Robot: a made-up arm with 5 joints.
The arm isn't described. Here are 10 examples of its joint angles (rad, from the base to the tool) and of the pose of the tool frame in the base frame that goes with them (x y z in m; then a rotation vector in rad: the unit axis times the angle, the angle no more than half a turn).
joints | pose
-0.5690 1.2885 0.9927 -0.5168 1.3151 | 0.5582 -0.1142 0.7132 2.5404 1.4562 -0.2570
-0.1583 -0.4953 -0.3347 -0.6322 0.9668 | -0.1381 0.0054 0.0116 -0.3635 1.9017 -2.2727
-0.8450 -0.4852 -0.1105 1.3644 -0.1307 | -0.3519 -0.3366 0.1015 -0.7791 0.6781 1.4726
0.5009 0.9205 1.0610 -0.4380 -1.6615 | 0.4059 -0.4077 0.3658 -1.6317 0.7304 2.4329
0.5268 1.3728 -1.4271 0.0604 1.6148 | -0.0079 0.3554 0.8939 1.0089 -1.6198 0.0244
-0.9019 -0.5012 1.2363 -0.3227 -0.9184 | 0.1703 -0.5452 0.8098 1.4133 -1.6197 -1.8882
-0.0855 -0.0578 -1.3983 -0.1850 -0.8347 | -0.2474 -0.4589 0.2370 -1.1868 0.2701 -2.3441
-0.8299 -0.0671 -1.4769 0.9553 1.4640 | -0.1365 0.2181 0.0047 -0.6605 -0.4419 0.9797
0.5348 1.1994 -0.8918 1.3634 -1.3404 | -0.1836 -0.2881 0.4652 -1.6489 -0.3306 -2.4551
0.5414 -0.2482 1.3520 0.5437 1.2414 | 0.4062 0.4900 0.7996 1.1062 2.0777 -0.0733
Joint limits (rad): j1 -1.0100..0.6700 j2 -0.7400..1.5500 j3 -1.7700..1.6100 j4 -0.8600..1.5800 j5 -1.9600..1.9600
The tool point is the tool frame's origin. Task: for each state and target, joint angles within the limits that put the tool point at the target. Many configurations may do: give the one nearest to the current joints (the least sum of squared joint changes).
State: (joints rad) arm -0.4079 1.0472 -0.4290 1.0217 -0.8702
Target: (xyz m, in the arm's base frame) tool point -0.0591 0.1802 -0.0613
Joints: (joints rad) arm -0.5244 0.7235 -0.3265 0.7789 -0.3947
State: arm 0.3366 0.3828 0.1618 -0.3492 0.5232
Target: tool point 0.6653 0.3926 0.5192
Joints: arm 0.5200 0.5648 1.0386 -0.0253 0.7580
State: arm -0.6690 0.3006 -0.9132 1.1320 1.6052
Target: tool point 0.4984 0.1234 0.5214
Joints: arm -0.7025 0.8077 -0.8401 0.3930 1.9600
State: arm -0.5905 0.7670 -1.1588 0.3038 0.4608
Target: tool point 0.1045 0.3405 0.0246
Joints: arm -0.5331 0.2879 -0.7959 0.3547 0.9014
